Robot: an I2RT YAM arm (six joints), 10 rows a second.
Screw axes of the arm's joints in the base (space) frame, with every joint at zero. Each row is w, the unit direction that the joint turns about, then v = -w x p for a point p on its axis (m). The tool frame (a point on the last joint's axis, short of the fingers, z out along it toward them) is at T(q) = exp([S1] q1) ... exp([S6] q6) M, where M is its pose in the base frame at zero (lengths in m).
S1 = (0, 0, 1, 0.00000, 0.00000, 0.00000)
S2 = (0, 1, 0, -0.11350, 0.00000, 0.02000)
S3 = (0, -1, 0, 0.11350, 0.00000, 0.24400)
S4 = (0, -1, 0, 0.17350, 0.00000, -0.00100)
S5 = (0, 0, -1, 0.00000, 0.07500, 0.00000)
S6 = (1, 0, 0, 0.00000, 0.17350, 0.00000)
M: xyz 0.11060 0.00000 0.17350 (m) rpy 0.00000 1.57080 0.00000 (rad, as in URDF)
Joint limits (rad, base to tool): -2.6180..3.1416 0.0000..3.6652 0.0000..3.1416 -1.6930..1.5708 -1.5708..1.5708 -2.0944..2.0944
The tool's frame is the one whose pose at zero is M.
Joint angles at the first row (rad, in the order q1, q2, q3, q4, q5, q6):
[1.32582, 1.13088, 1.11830, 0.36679, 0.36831, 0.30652]
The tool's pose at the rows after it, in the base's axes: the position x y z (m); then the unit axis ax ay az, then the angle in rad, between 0 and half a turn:
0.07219 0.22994 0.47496 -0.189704 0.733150 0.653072 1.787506
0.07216 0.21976 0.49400 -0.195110 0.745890 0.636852 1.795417
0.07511 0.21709 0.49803 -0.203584 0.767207 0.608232 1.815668
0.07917 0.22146 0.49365 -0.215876 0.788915 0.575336 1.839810
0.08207 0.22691 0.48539 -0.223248 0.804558 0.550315 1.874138
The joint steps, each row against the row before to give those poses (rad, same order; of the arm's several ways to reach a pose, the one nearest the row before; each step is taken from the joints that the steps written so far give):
[-0.00650, -0.01717, 0.11902, -0.15986, -0.00344, 0.00076]
[-0.01106, -0.00342, 0.09575, -0.13312, -0.00153, 0.00267]
[-0.01561, 0.00722, 0.05033, -0.10528, -0.00111, 0.00801]
[-0.01147, 0.01873, 0.02253, -0.07361, 0.00036, 0.00305]
[-0.00534, 0.01450, 0.00040, -0.04923, -0.00191, 0.01526]

